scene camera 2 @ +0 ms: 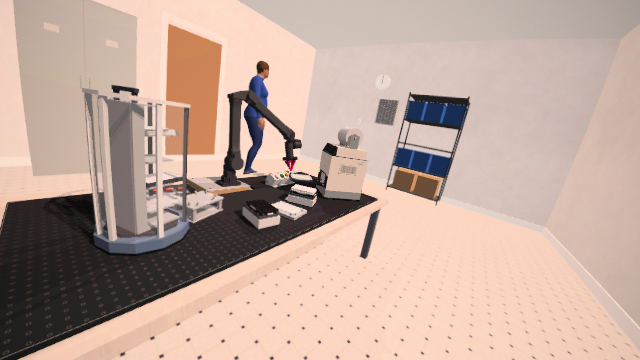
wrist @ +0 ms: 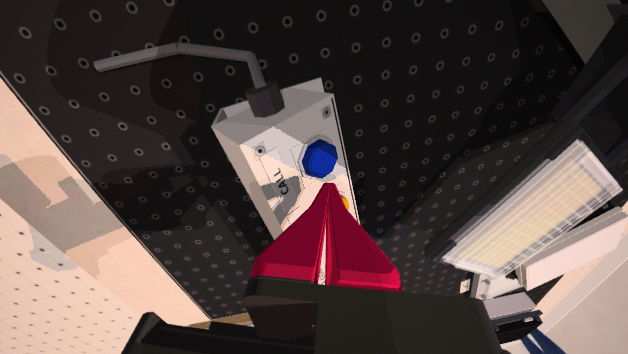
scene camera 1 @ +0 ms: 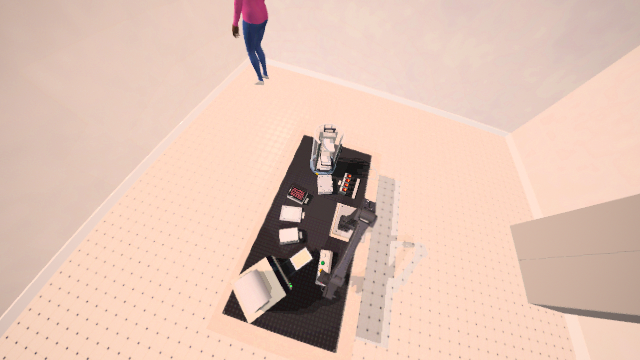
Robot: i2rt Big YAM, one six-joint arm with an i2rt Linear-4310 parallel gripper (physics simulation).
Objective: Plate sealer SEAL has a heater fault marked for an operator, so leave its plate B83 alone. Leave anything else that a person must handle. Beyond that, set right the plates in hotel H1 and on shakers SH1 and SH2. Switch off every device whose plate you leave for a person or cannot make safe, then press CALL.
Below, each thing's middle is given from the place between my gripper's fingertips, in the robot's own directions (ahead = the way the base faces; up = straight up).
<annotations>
My gripper is now 17 cm short of the well plate (wrist: 557,195), 7 cm to the left of it and 1 cm below it. Round my hand: grey roll (scene camera 1: 251,288) 33 cm ahead, 16 cm to the left, 31 cm above; plate hotel (scene camera 2: 137,146) 27 cm ahead, 90 cm to the right, 13 cm above.
</annotations>
